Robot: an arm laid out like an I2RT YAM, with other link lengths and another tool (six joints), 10 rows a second.
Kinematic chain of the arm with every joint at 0, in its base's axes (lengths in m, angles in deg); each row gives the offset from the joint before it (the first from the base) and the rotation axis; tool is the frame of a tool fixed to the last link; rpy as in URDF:
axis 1: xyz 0 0 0.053 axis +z
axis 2: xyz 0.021 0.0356 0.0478 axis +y
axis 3: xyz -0.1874 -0.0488 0 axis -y
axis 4: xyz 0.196 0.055 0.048 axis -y
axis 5: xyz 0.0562 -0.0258 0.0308 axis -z
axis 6: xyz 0.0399 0 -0.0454 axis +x
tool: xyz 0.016 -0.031 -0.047 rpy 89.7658 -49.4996 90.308
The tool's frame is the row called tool.
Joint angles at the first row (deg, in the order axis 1, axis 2, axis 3, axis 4, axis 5, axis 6):
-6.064, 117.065, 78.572, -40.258, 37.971, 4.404
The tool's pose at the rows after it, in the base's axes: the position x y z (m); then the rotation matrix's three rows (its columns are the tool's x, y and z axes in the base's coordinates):
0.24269 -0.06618 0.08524; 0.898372 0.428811 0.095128; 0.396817 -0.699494 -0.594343; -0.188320 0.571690 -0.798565
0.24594 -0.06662 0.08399; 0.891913 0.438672 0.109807; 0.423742 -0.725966 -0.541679; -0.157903 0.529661 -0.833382
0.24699 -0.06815 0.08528; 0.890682 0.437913 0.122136; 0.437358 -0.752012 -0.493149; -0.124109 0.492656 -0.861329
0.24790 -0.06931 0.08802; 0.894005 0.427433 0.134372; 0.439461 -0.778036 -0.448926; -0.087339 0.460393 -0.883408
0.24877 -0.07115 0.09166; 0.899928 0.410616 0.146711; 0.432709 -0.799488 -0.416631; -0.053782 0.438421 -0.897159
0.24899 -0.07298 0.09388; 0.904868 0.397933 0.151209; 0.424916 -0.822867 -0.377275; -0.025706 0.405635 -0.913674
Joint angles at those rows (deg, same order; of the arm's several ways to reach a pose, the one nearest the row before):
-6.238, 118.650, 80.241, -40.515, 35.606, 3.433
-6.591, 118.914, 81.295, -40.954, 31.824, 2.639
-7.292, 118.392, 81.913, -41.657, 28.396, 2.199
-7.996, 117.775, 82.789, -42.709, 25.329, 2.372
-8.787, 117.159, 83.756, -43.678, 23.036, 2.724
-9.667, 116.897, 84.726, -44.910, 20.397, 3.075

